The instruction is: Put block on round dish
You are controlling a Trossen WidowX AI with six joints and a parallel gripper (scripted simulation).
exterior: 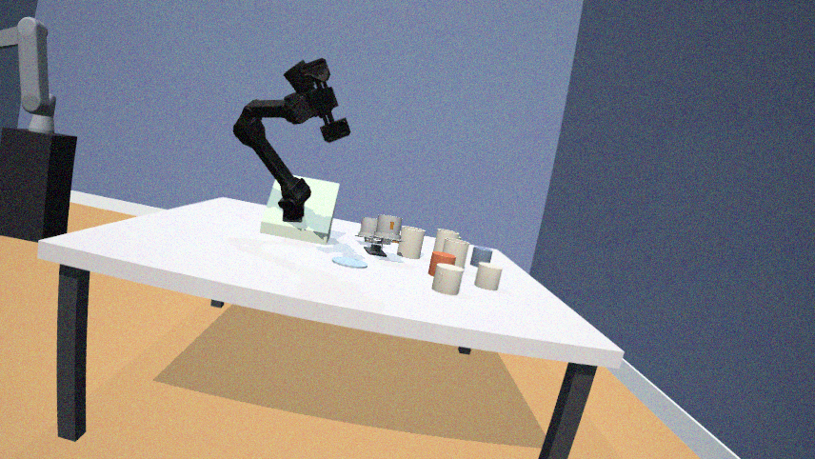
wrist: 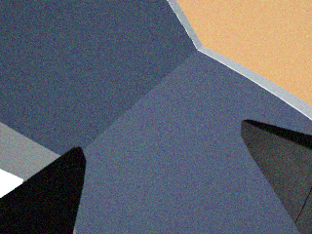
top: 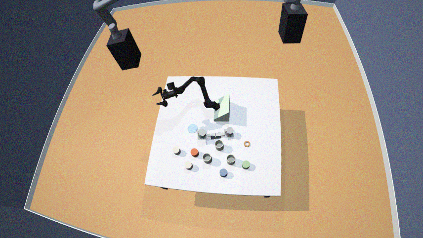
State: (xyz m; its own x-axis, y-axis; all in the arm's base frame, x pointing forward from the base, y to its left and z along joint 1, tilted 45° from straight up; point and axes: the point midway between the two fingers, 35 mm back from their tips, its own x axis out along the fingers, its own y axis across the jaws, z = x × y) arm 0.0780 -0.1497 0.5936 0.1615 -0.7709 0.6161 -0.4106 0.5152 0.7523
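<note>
My gripper tip is now 230 mm short of the grey cup, 670 mm to the right of it and 340 mm above it. The rest, counted from my gripper tip: teal block (230 mm ahead, 650 mm to the left, 360 mm below); then orange cylinder (420 mm ahead, 290 mm to the left, 360 mm below); then pale blue dish (140 mm ahead, 280 mm to the left, 400 mm below).
</note>
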